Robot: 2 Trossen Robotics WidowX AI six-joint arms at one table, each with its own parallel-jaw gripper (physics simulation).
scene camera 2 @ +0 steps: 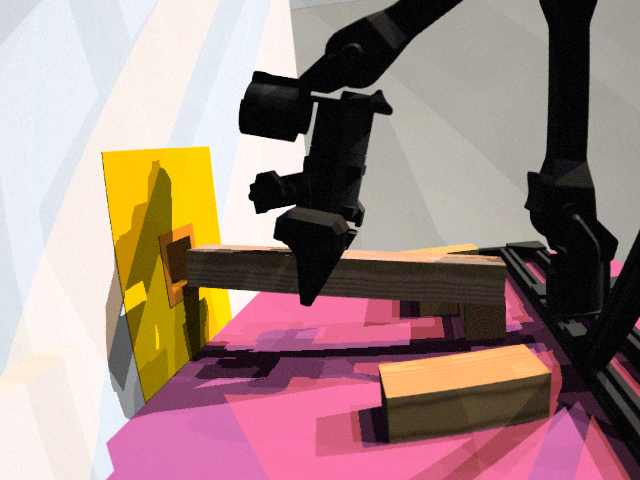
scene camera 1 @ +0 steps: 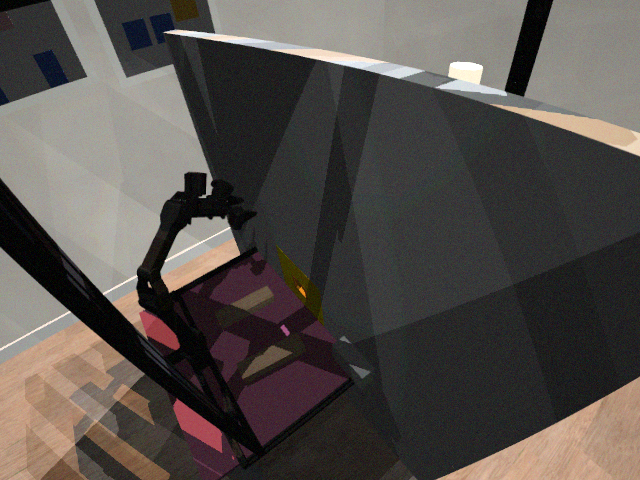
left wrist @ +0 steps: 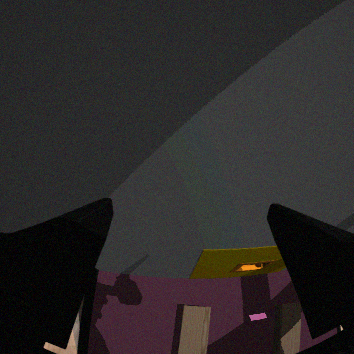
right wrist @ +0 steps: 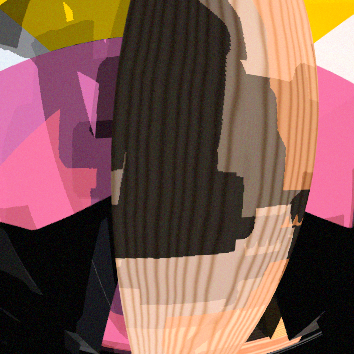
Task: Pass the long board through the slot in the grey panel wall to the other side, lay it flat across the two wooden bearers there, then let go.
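Frame: origin at the left arm's base, x ahead, y left, z up, level; millimetres.
Seen in the pictures: left gripper, fingertip midpoint: (scene camera 1: 249, 206) (left wrist: 194, 210); right gripper, fingertip midpoint: (scene camera 2: 311, 297) (right wrist: 191, 197); left arm's base, link origin: (scene camera 1: 201, 361); right arm's base, link origin: (scene camera 2: 580, 308).
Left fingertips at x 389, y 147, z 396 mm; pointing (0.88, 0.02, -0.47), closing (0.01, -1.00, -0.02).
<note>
Offsets run from my left fingertips to a thing's top centre. "spot": to the spot under its first point.
The long board {270 mm ahead, 158 mm right, 293 mm down} (scene camera 2: 403, 273) (right wrist: 175, 150) is roughly level. Its left end in scene camera 2 stands right at the orange-rimmed slot {spot: 95 mm ahead, 209 mm right, 294 mm down} (scene camera 2: 164, 258) and overlaps its edge in the picture; contact cannot be told. My right gripper (scene camera 2: 323, 273) (right wrist: 191, 197) is shut on the board left of its middle. On the other side, the slot {spot: 47 mm ahead, 163 mm right, 333 mm down} (scene camera 1: 301, 290) (left wrist: 249, 267) shows no board coming through. Two wooden bearers {151 mm back, 42 mm right, 377 mm down} (scene camera 1: 253, 302) {177 mm back, 290 mm right, 377 mm down} (scene camera 1: 271, 359) (left wrist: 195, 330) (left wrist: 290, 335) lie apart there. My left gripper (scene camera 1: 247, 206) (left wrist: 194, 210) is open and empty, high above the table by the grey panel wall (scene camera 1: 413, 206) (left wrist: 150, 150).
A yellow plate (scene camera 1: 315, 307) (scene camera 2: 124, 180) surrounds the slot. In scene camera 2, a wooden block {378 mm ahead, 324 mm right, 377 mm down} (scene camera 2: 465, 384) lies in front of the board, another block {416 mm ahead, 82 mm right, 371 mm down} (scene camera 2: 483, 320) is below its right end, and a third block {367 mm ahead, 7 mm left, 365 mm down} (scene camera 2: 439, 308) lies behind. Black rails (scene camera 2: 537, 299) run along the table's right side.
</note>
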